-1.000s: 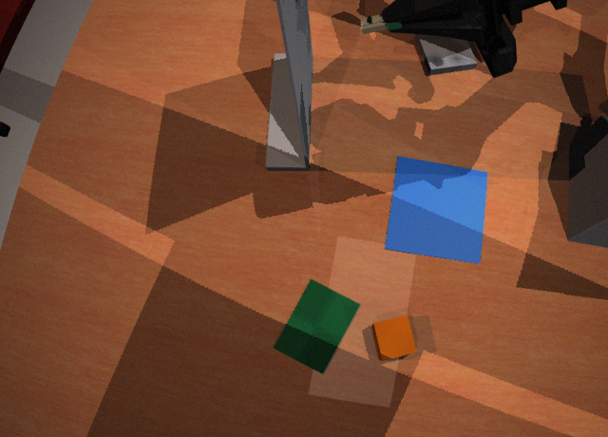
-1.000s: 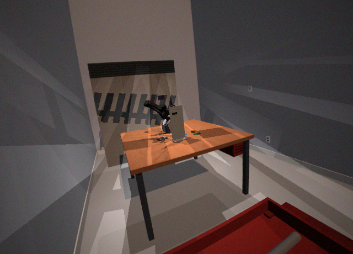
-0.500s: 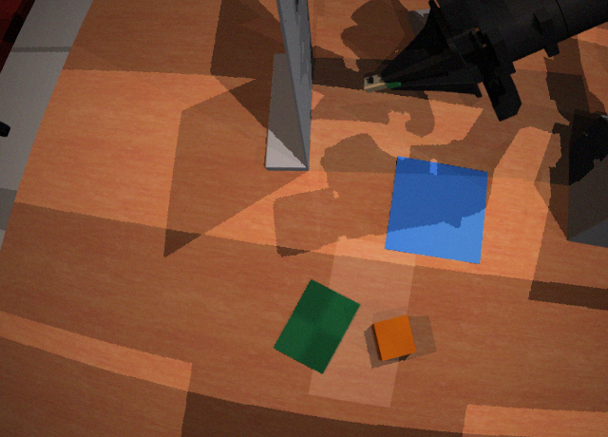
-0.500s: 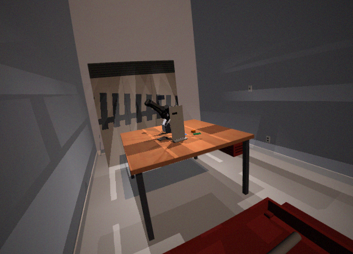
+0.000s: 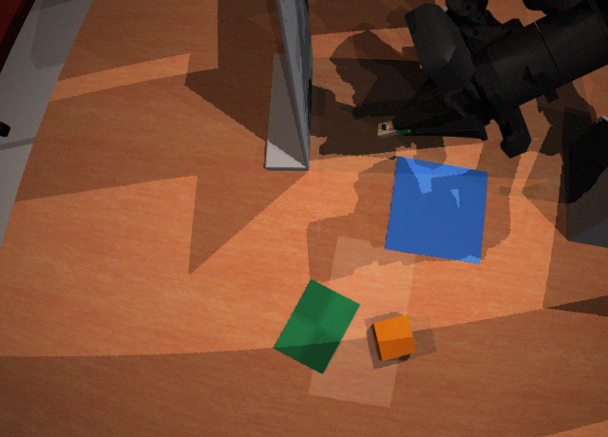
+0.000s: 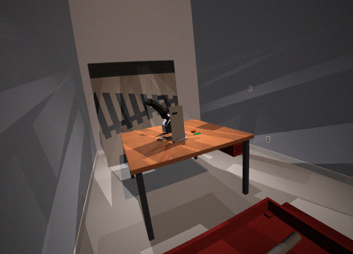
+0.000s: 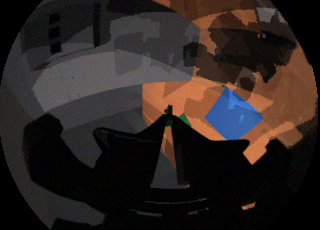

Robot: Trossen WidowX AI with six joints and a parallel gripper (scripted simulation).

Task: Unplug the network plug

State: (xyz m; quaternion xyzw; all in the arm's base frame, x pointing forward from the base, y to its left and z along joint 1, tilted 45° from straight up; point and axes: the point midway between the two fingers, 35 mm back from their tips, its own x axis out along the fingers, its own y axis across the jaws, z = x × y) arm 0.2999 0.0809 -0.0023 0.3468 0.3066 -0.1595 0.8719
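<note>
My gripper tip is 17 cm above the blue square and 8 cm past it. From my gripper tip the other things lie so: green flat patch: 18 cm to the left, 17 cm below, 3 cm ahead; orange cube: 17 cm to the left, 16 cm below, 6 cm behind; upright grey panel: 13 cm ahead, 9 cm to the right.
</note>
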